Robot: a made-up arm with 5 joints.
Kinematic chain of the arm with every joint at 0, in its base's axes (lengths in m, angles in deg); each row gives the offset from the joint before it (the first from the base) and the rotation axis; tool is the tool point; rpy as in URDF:
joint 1: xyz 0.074 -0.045 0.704 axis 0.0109 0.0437 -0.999
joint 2: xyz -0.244 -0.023 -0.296 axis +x
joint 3: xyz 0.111 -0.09 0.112 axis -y
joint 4: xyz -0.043 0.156 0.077 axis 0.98 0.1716 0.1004
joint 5: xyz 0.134 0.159 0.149 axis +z
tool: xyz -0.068 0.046 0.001 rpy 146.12 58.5 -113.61
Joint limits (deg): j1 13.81..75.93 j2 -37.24..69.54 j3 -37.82..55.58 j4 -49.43..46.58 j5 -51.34..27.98
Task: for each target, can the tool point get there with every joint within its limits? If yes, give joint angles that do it. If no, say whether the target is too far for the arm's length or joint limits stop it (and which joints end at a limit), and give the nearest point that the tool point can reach.
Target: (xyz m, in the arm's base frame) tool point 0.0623 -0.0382 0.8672
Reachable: yes | joints 52.44 20.40 -8.91 36.58 -28.41
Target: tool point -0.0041 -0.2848 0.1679
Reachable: no: joint limits stop it (at a limit: joint 2, joint 3, joint 4, joint 5) | nearest point -0.0202 -0.3394 0.5994 | short by 0.435 m
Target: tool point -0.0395 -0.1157 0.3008
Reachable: no: joint limits stop it (at a limit: joint 2, joint 3, joint 4, joint 5) | nearest point -0.1760 -0.2287 0.6025 | short by 0.350 m
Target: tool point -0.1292 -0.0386 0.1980
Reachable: no: joint limits stop it (at a limit: joint 1, joint 2, joint 3, joint 4) | nearest point 0.0931 0.2436 0.2591 | short by 0.364 m
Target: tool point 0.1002 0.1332 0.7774
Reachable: yes | joints 33.30 13.09 -11.56 -5.16 14.38
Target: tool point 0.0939 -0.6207 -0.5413
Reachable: no: too far | nearest point 0.3229 0.0846 0.2529 | short by 1.087 m
